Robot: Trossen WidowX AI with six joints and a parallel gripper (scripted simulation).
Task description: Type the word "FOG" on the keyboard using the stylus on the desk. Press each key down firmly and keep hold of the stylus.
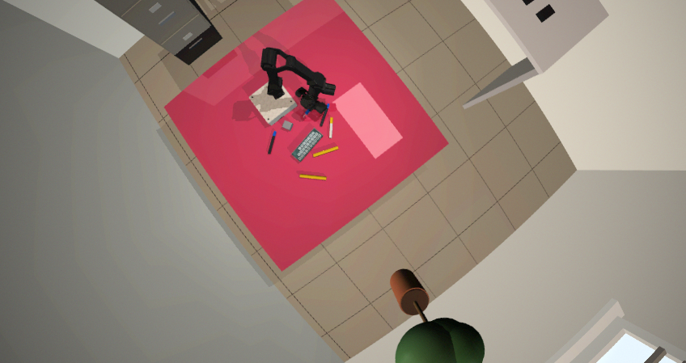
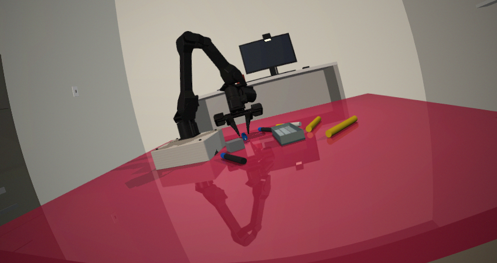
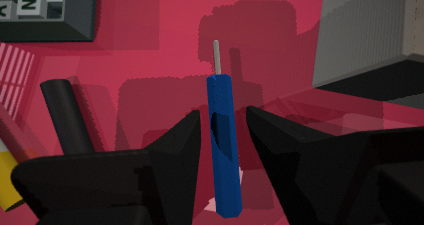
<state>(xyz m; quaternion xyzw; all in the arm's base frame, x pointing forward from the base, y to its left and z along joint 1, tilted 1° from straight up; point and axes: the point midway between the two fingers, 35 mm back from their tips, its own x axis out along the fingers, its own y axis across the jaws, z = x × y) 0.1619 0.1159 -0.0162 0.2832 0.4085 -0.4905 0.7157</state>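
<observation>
The stylus lies 1 cm ahead of my gripper tip, 1 cm to the right of it and 1 cm below it. From my gripper tip the other things lie so: grey block: 1 cm ahead, 15 cm to the right.
</observation>
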